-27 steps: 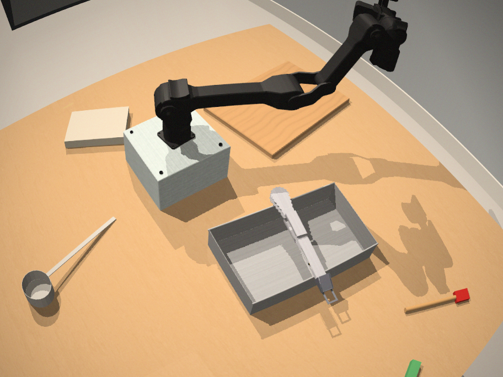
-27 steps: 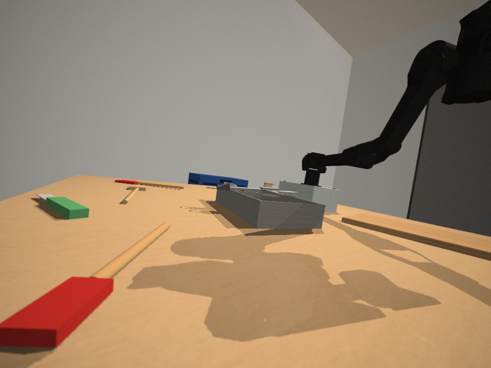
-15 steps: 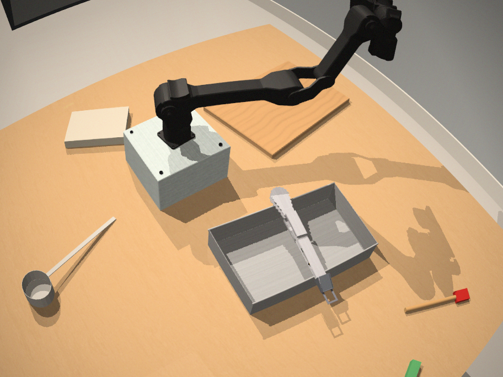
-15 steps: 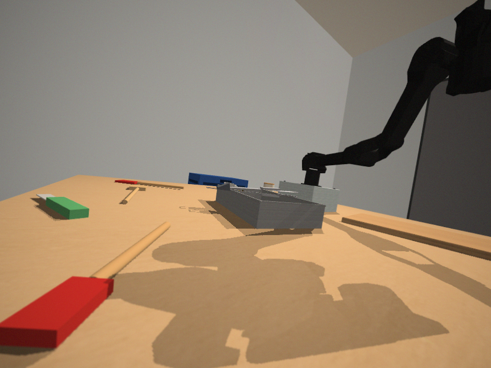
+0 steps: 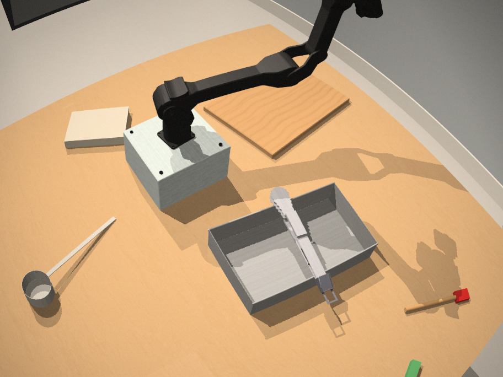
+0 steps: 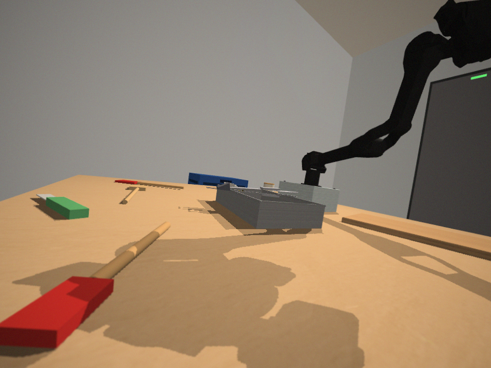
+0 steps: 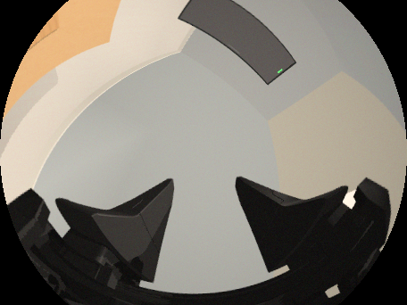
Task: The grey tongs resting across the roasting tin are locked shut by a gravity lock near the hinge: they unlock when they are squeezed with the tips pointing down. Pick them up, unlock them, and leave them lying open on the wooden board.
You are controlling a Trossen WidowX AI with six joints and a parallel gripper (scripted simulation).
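Right now my gripper tip is 31 cm short of the grey roasting tin, 47 cm to the left of it and 50 cm above it. Round my gripper tip: beige slab (27 cm behind, 60 cm to the right, 52 cm below); then wooden board (3 cm behind, 15 cm to the right, 52 cm below).
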